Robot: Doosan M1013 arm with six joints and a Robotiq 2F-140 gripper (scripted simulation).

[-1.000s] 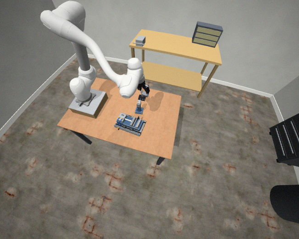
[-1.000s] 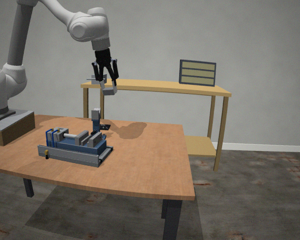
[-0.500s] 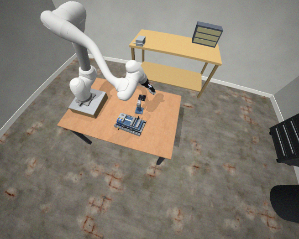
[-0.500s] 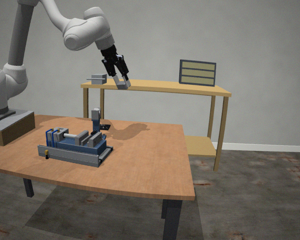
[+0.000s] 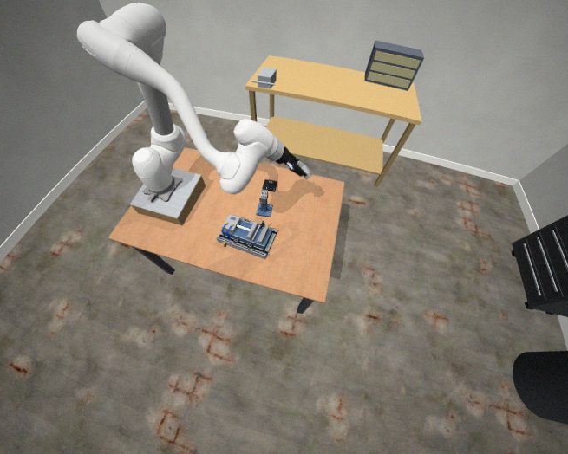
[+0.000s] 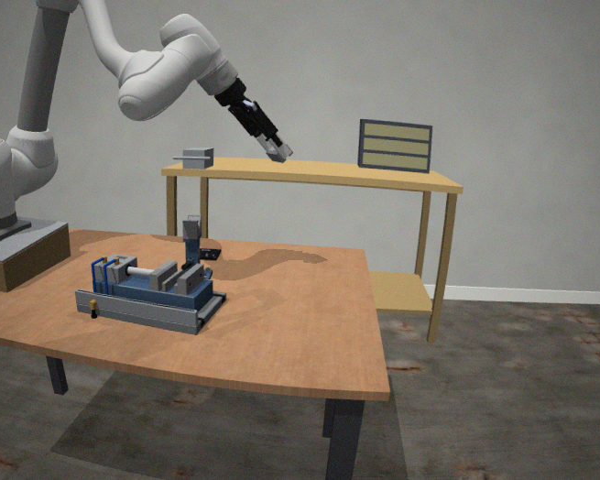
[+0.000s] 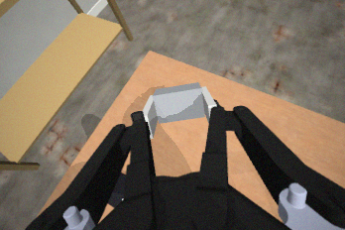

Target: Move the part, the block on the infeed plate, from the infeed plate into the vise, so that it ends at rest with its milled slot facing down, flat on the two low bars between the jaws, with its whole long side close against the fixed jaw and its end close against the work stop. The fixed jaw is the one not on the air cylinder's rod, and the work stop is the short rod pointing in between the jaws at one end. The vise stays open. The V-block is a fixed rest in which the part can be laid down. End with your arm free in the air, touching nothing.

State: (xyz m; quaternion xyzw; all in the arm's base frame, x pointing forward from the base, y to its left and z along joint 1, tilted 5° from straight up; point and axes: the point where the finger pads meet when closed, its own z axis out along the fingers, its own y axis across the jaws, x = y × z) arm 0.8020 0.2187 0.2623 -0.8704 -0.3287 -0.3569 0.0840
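My gripper is now 20 mm short of the part, 10 mm to the right of it and 20 mm above it. Also, from my hand: work stop: 140 mm behind, 240 mm to the right, 250 mm below; then V-block base: 190 mm behind, 80 mm to the right, 340 mm below; then V-block post: 190 mm behind, 80 mm to the right, 290 mm below.
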